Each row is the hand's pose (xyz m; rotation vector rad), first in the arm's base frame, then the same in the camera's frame.
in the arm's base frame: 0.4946 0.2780 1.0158 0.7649 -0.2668 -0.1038
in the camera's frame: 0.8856 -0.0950 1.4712 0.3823 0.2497 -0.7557
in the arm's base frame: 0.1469 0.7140 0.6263 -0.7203 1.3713 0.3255
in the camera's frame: 0.5297 0.4355 1.2377 -0.4607 2.2480 0.0547
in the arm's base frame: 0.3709 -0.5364 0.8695 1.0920 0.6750 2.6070
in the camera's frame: 0.4449 -0.7566 1.7321 1.8666 0.7240 1.6728
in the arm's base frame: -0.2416 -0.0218 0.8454 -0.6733 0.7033 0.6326
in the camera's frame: 0.1938 -0.0134 1.8904 -0.4552 1.5808 0.3608
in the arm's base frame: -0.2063 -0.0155 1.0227 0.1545 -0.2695 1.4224
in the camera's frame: 0.3410 -0.0165 1.9954 0.3825 0.4430 0.8574
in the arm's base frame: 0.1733 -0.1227 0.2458 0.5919 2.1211 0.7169
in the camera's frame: 0.0180 -0.3285 1.2487 1.2958 2.5205 -0.0314
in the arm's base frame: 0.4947 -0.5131 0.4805 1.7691 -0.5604 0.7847
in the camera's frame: 0.2646 -0.8136 1.3695 1.4883 -0.3300 -0.1284
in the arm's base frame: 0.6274 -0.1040 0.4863 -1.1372 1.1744 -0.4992
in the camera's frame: 0.4852 -0.5182 1.1480 -1.2994 2.0844 -0.5943
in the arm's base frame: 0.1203 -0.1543 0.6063 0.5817 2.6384 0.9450
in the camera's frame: 0.2221 -0.3140 1.5519 -1.4264 -2.5507 -0.2638
